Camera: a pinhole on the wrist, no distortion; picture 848 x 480 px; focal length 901.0 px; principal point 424.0 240.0 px. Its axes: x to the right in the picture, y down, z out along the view. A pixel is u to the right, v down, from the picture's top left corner.
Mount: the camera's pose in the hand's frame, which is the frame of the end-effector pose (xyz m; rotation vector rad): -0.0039 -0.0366 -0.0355 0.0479 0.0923 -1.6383
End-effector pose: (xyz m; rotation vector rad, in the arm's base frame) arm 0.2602 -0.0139 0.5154 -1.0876 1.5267 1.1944
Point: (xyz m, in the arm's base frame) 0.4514 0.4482 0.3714
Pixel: 519.0 305.5
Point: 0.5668 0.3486 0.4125
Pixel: 787.2 232.4
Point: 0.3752 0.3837 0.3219
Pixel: 432.2 448.8
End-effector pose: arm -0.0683 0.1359 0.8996 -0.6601 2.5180 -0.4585
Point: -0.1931 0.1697 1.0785
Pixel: behind the camera
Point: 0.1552 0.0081 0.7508
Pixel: 607.1 104.4
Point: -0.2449 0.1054 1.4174
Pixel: behind the camera
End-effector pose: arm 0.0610 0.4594 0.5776 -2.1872 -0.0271 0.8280
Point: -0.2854 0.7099 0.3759
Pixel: 204.5 36.4
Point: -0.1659 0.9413 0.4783
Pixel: 635.6 251.6
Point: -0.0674 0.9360 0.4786
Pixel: 695.6 397.7
